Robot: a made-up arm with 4 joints.
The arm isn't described. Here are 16 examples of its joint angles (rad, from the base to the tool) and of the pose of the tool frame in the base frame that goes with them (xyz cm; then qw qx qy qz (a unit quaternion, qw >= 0)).
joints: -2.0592 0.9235 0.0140 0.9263
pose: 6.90 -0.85 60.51 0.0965 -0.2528 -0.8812 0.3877
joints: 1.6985 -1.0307 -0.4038 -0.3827
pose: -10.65 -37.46 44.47 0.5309 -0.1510 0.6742 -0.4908
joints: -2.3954 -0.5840 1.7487 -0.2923
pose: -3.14 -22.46 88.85 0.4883 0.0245 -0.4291 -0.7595
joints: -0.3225 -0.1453 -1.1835 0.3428
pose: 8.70 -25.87 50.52 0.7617 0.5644 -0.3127 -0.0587
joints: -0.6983 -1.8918 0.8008 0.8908
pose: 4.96 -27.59 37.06 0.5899 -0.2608 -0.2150 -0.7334
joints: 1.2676 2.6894 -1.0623 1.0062
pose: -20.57 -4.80 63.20 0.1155 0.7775 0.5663 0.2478
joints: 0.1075 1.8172 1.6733 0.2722
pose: -23.63 2.43 26.70 0.3475 -0.3586 -0.5829 0.6410
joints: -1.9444 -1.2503 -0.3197 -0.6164
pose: -3.04 -42.21 61.30 0.5605 0.5899 -0.5801 -0.0374
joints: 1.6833 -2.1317 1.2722 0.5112
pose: -26.90 -31.67 61.57 0.0816 -0.7665 0.6282 -0.1059
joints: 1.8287 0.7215 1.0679 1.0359
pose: -28.85 -3.36 56.84 0.7950 0.2647 0.1738 0.5173
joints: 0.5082 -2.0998 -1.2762 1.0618
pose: -23.22 -21.37 50.62 0.2238 -0.2389 -0.6554 -0.6807
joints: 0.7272 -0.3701 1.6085 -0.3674
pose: -4.54 -16.11 17.23 0.5139 -0.7240 0.4600 -0.0047
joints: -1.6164 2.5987 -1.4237 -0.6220
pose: 7.70 13.44 29.56 0.5108 -0.5733 0.4644 0.4413
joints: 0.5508 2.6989 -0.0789 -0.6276
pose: -39.76 -3.27 62.93 0.1464 -0.0633 0.1806 0.9705
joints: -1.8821 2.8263 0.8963 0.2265
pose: 19.75 -17.14 34.41 0.2663 0.7376 0.2955 -0.5457
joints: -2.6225 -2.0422 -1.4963 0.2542
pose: 21.95 -24.45 50.63 0.5617 -0.6877 0.4426 -0.1253
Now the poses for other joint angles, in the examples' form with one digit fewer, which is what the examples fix.
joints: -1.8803 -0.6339 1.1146 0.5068
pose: 9.7 -16.5 73.2 0.444 -0.205 -0.706 -0.512
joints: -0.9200 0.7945 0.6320 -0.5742
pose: 13.7 14.9 51.8 0.837 -0.480 -0.257 0.059
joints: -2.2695 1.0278 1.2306 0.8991
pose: 13.7 -0.8 68.2 0.255 0.668 0.699 -0.013
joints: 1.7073 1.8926 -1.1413 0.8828
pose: -15.8 1.0 58.2 0.256 0.721 0.632 -0.119
